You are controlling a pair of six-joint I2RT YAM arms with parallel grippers.
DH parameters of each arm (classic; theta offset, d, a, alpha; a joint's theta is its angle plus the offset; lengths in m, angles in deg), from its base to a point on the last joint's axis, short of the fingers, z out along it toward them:
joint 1: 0 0.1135 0.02 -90
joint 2: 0 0 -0.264 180
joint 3: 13.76 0 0.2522 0
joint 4: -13.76 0 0.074 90
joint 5: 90 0 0 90
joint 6: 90 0.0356 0 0
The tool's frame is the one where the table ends.
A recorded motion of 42 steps. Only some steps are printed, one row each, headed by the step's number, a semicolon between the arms.
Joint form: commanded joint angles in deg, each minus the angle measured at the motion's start. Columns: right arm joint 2, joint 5, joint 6, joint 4, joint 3, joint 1; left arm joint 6, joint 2, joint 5, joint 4, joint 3, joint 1.
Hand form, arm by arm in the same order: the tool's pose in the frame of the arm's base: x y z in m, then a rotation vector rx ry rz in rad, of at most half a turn. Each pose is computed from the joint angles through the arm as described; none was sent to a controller.
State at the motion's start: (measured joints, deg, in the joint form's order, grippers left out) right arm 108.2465 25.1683 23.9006 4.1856 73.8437 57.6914; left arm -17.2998 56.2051 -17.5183 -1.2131 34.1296 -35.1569
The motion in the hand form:
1: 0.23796 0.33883 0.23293 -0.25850 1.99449 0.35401; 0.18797 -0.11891 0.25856 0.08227 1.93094 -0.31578
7: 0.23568 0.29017 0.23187 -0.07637 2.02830 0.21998; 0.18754 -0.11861 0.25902 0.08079 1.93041 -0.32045
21: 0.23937 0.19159 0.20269 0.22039 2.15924 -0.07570; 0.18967 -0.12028 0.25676 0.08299 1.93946 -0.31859
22: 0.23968 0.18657 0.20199 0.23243 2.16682 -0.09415; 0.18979 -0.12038 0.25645 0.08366 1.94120 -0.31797
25: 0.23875 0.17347 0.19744 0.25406 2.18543 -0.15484; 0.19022 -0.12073 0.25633 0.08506 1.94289 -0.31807
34: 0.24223 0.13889 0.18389 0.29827 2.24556 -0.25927; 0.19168 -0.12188 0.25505 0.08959 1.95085 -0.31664
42: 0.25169 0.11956 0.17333 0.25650 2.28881 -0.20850; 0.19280 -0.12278 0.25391 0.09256 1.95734 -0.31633
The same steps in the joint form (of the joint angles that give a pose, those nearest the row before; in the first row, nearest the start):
1: -4.01 5.73 0.13 1.06 -3.42 -0.24; -0.56 -0.38 -0.50 1.76 0.06 0.00
7: -11.49 11.91 5.44 -3.26 -11.20 -3.48; -0.71 -0.57 -0.35 1.65 0.06 0.02
21: -21.11 15.89 14.60 -15.64 -23.61 -14.64; -0.81 0.37 -0.27 1.96 0.15 0.00
22: -21.53 15.94 14.78 -16.57 -23.94 -15.37; -0.81 0.44 -0.25 1.92 0.15 0.00
25: -22.50 16.55 14.86 -18.56 -25.34 -17.09; -0.79 0.61 -0.19 1.92 0.23 0.00
34: -24.04 14.91 12.81 -20.26 -28.98 -23.15; -0.77 1.25 -0.02 1.91 0.40 0.00
42: -24.04 8.33 6.69 -14.43 -31.94 -28.24; -0.80 1.76 0.14 1.93 0.51 0.00

